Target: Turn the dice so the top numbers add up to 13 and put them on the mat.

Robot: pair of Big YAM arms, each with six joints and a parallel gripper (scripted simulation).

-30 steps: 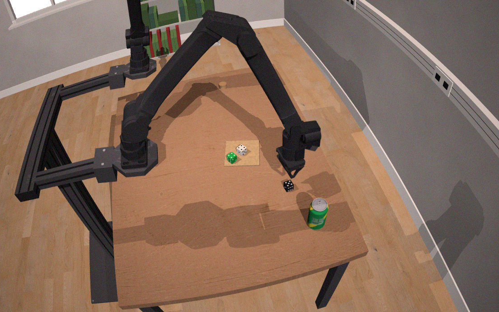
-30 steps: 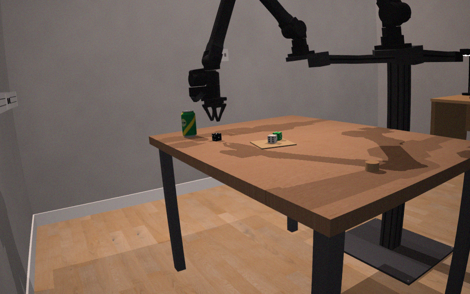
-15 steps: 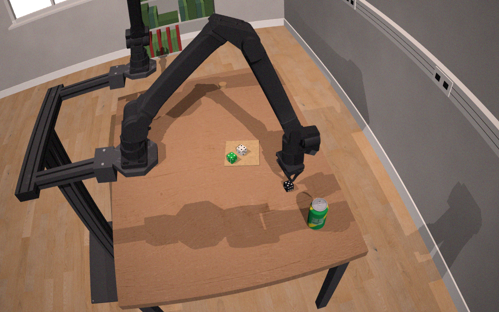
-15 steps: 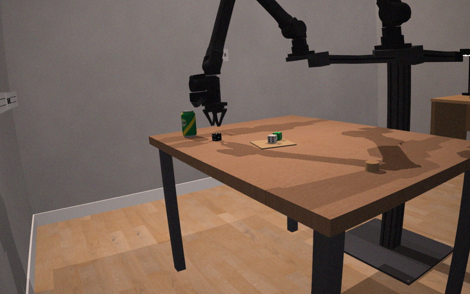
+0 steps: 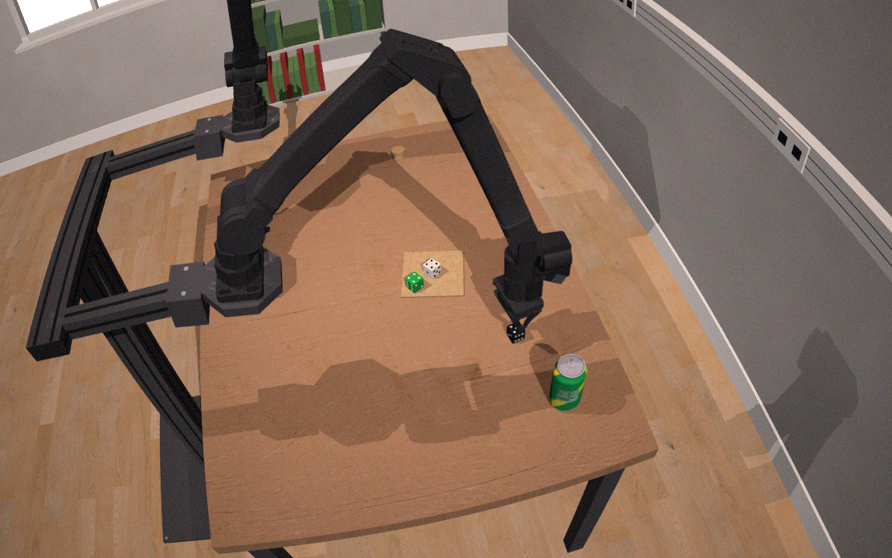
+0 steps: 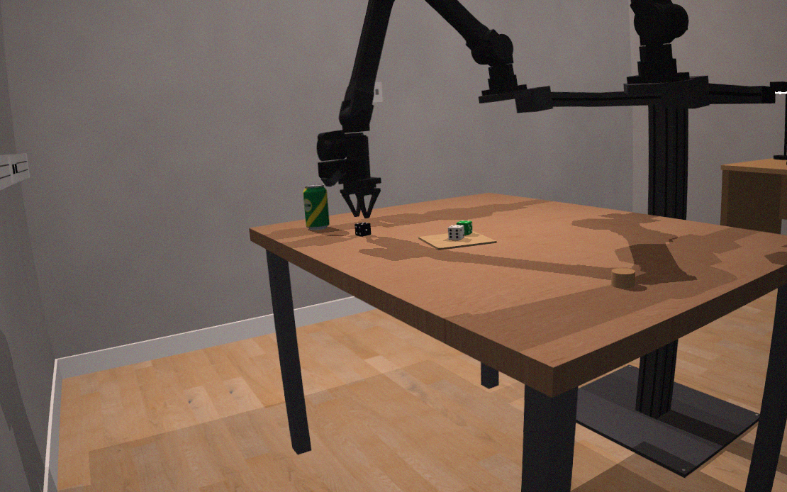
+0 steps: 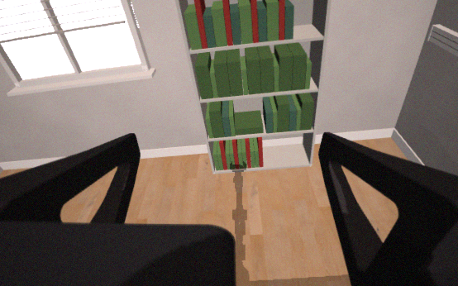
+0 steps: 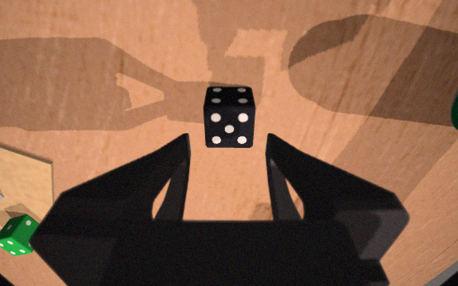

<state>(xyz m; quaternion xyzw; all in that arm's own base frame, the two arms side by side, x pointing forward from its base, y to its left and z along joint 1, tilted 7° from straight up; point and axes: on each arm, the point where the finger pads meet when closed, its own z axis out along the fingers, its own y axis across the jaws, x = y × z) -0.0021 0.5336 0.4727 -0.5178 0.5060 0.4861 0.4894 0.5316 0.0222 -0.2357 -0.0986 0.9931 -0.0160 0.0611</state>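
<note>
The mat is 13 cm behind my right hand, 22 cm to the left of it and 5 cm below it. Also, from my right hand: green die (18 cm behind, 19 cm to the left, 4 cm below); then small wooden cylinder (13 cm behind, 71 cm to the left, 4 cm below).
</note>
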